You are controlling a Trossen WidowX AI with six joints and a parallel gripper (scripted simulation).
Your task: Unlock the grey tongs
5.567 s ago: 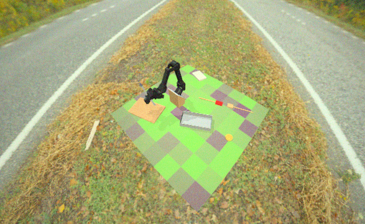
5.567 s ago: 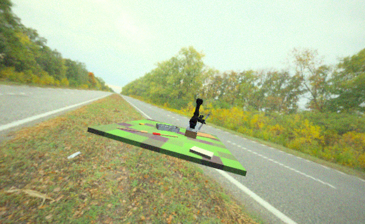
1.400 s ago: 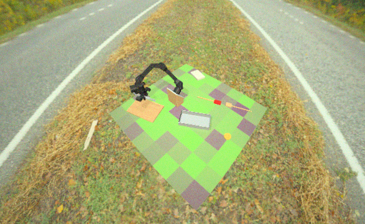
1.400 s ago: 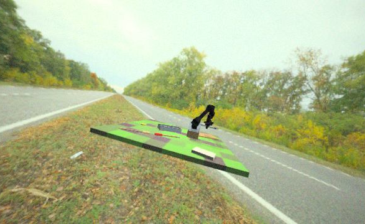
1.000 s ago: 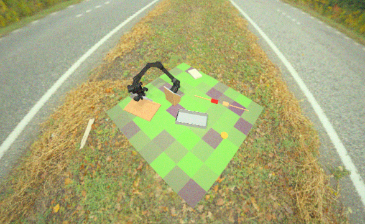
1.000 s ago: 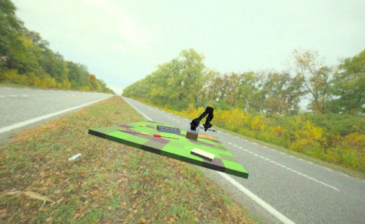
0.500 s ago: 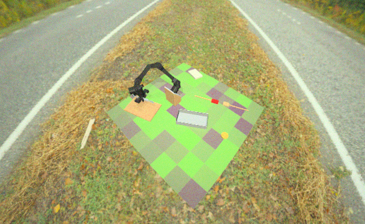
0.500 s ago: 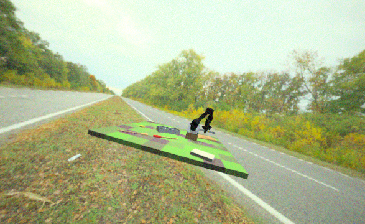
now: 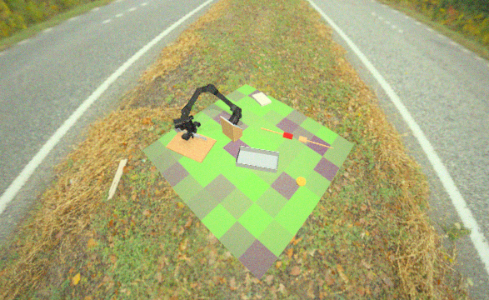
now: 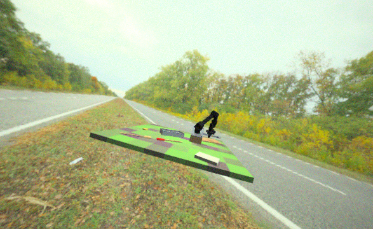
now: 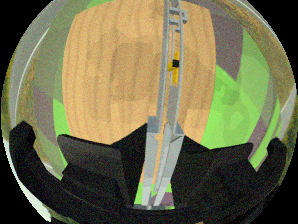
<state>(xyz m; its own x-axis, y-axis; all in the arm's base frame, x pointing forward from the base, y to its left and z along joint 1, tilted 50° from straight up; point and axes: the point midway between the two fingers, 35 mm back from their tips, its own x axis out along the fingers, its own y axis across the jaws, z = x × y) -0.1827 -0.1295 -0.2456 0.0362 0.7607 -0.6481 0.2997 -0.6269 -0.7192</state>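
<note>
My gripper tip is now 4 cm to the left of the wooden board and 4 cm above it. The rest, counted from my gripper tip: yellow lock piece: 5 cm behind, 1 cm to the right, 4 cm above; then red-headed spatula: 48 cm ahead, 54 cm to the left, 4 cm below; then roasting tin: 51 cm ahead, 20 cm to the left, 2 cm below.
</note>
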